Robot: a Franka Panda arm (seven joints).
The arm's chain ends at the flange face. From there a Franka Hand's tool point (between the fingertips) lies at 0.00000 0.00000 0.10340 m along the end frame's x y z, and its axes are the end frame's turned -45 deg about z.
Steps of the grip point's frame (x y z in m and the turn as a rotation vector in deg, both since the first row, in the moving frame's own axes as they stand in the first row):
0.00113, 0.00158, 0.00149, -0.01, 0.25, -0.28
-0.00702, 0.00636, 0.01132, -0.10, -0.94, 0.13
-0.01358, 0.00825, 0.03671, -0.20, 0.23, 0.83
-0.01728, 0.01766, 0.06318, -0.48, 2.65, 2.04
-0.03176, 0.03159, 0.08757, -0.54, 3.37, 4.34
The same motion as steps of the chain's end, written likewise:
0.00159, 0.00063, 0.00149, 0.17, 0.18, -0.28
0.00061, 0.00814, 0.01133, -0.74, -0.59, 0.13
-0.00432, 0.01547, 0.03671, 0.02, 0.30, 0.83
-0.00377, 0.02740, 0.06329, 1.53, 2.21, 2.04
-0.00524, 0.04821, 0.08775, 2.00, 2.76, 4.34

